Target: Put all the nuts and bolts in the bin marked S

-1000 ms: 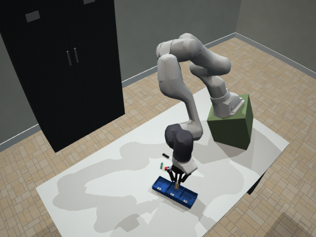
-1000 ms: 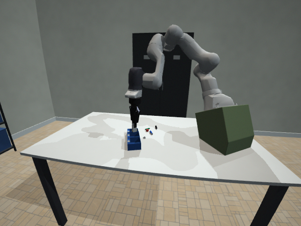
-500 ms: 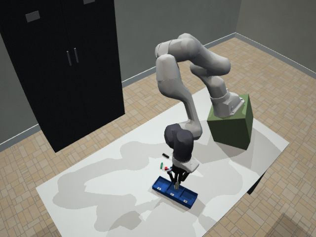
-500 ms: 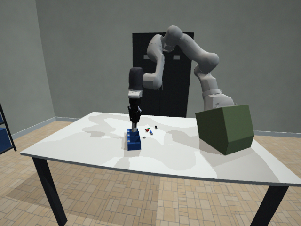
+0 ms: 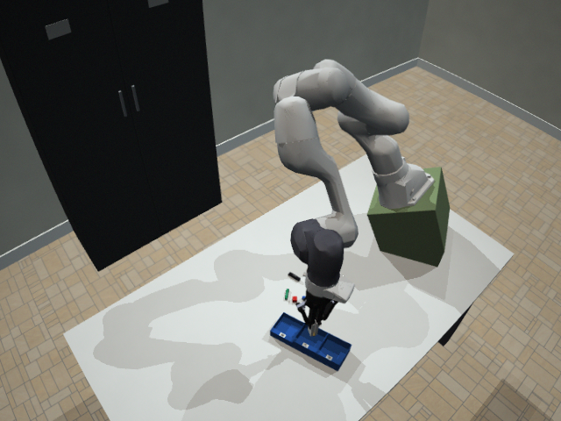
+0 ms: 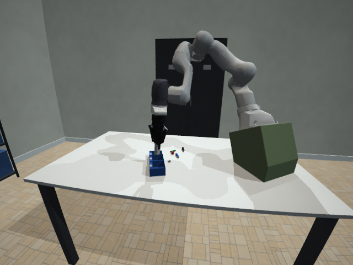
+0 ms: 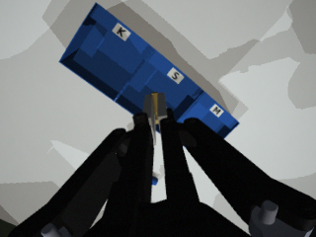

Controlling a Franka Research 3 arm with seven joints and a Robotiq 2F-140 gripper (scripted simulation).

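The bolt is 30 mm below my hand and 10 mm to the right of it. Also, from my hand: grey nut 100 mm below, 60 mm behind, 50 mm to the right; then blue piece 130 mm to the right, 100 mm below, 90 mm behind; then blue bin 80 mm below, 10 mm ahead.
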